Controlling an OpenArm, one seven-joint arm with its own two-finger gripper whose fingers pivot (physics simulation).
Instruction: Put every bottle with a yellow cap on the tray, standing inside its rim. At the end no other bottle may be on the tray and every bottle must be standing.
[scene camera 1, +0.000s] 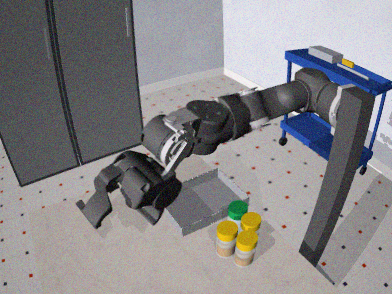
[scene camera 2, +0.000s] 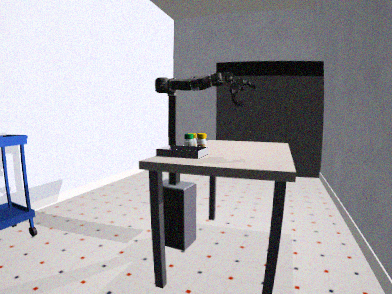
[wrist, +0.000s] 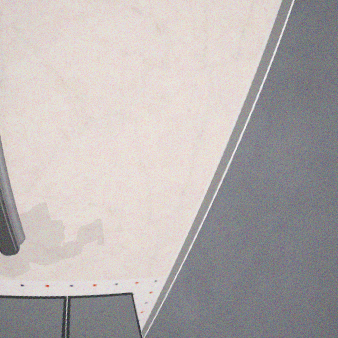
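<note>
Three bottles with yellow caps (scene camera 1: 227, 240) (scene camera 1: 245, 248) (scene camera 1: 250, 222) stand upright close together on the table, outside the tray. A green-capped bottle (scene camera 1: 238, 210) (scene camera 2: 189, 138) stands upright beside them, next to the tray's wall. A yellow-capped bottle (scene camera 2: 201, 138) also shows in the scene camera 2 view, behind the tray. The shallow grey tray (scene camera 1: 198, 224) (scene camera 2: 181, 153) holds no bottle. My gripper (scene camera 1: 125, 220) (scene camera 2: 247, 96) is open and empty, high above the table, on the far side of the tray from the bottles. One finger (wrist: 10, 220) shows at the wrist view's left edge.
The pale table (scene camera 2: 250, 157) (wrist: 125, 125) carries the tray and bottles. The arm's dark post (scene camera 1: 337, 175) (scene camera 2: 172, 120) rises beside the bottles. A blue cart (scene camera 1: 320, 137) (scene camera 2: 14, 140) and a dark cabinet (scene camera 1: 100, 80) stand away from the table.
</note>
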